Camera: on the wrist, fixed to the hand. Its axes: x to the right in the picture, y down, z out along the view.
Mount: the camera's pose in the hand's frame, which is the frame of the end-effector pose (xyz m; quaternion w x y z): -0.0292 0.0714 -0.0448 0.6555 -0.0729 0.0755 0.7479
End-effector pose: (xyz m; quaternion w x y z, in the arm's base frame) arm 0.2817 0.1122 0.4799 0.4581 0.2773 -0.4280 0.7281
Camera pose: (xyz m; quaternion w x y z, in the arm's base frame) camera 0.2291 0.1237 0.4088 0.1917 0.2267 0.5064 -0.8096
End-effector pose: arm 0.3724 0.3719 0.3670 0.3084 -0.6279 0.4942 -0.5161
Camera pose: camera 0.3087 0.3819 0.3053 0.5051 -0.0255 0.8545 -0.1190
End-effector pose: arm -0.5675 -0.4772 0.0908 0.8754 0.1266 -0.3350 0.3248
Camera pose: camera -0.6081 -0.4176 0.0383 0.3654 -0.2559 -0.2718 0.8527
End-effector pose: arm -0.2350 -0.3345 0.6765 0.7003 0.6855 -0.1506 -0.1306
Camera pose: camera -0.2461 -0.2800 0.7463 0.6180 0.2955 -0.5490 0.4789
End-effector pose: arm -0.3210 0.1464 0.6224 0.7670 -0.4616 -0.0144 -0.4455
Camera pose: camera -0.3063 0.1463 0.5344 0.8034 -0.3356 0.4262 0.2457
